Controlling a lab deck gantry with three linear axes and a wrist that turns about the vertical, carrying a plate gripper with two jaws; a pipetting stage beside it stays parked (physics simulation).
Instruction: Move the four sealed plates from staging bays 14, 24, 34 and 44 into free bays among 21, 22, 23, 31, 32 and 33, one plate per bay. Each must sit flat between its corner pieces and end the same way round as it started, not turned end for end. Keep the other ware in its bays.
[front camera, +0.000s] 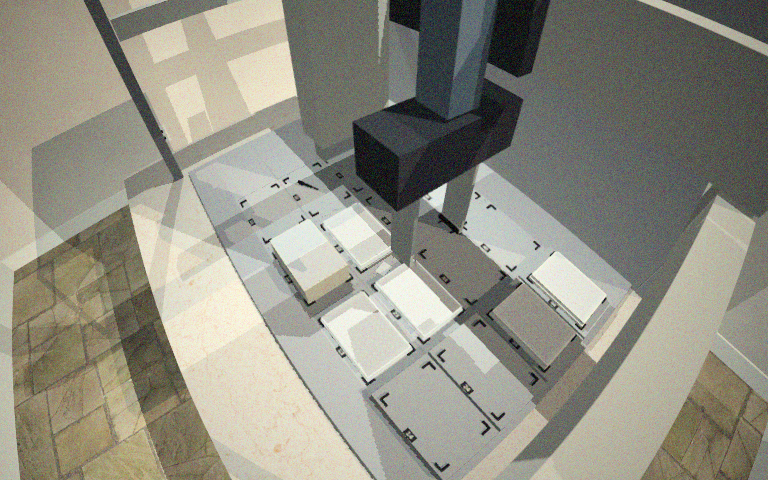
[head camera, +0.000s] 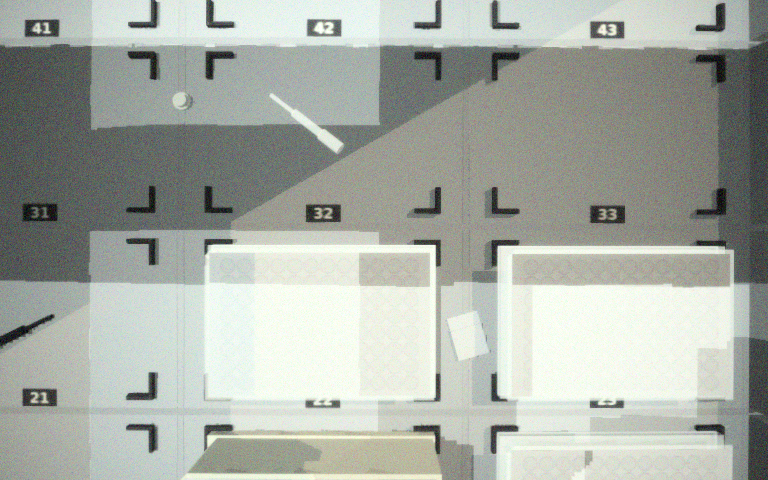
Observation:
In view: my gripper (front camera: 427, 240), a tall box (front camera: 315, 267), a white pen-like tool (head camera: 324, 136) and a paper slip (head camera: 466, 330).
The front camera view misses the white pen-like tool, which is hidden by my gripper.

